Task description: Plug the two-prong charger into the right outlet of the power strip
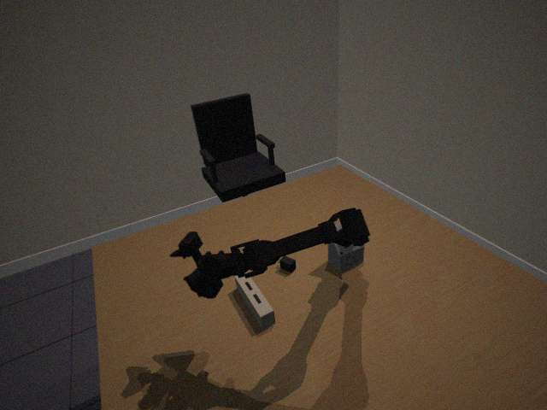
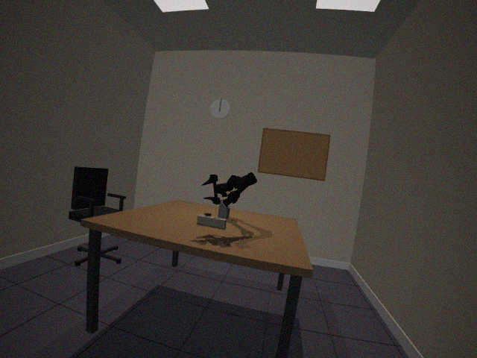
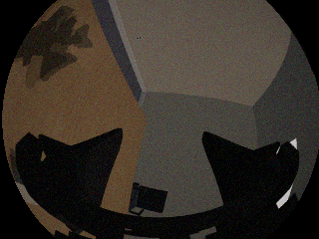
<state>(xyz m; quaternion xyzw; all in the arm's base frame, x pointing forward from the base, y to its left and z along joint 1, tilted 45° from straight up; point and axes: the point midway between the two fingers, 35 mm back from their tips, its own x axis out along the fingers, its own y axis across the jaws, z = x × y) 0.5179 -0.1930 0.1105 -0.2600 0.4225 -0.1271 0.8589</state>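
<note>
Now: the two-prong charger 370 mm behind my gripper tip, 30 mm to the right of it and 230 mm below it.
</note>
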